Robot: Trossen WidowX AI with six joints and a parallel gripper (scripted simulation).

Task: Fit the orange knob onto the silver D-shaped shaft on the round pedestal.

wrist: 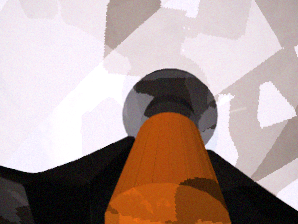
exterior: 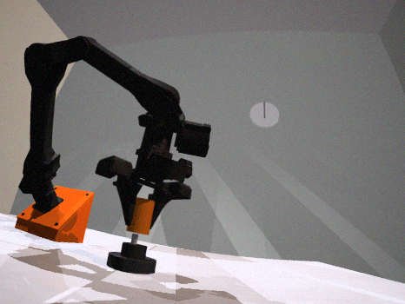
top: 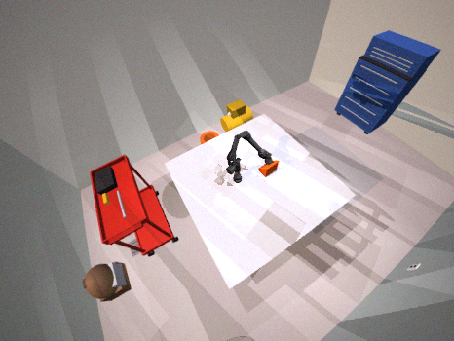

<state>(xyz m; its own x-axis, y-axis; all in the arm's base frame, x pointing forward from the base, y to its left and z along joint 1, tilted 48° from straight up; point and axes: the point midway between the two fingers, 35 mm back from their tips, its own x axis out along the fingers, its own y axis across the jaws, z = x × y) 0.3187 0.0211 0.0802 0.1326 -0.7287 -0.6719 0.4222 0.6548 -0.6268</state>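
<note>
Now: gripper tip 30 mm below the orange knob. The rest, counted from my gripper tip: round black pedestal (40 mm below).
</note>
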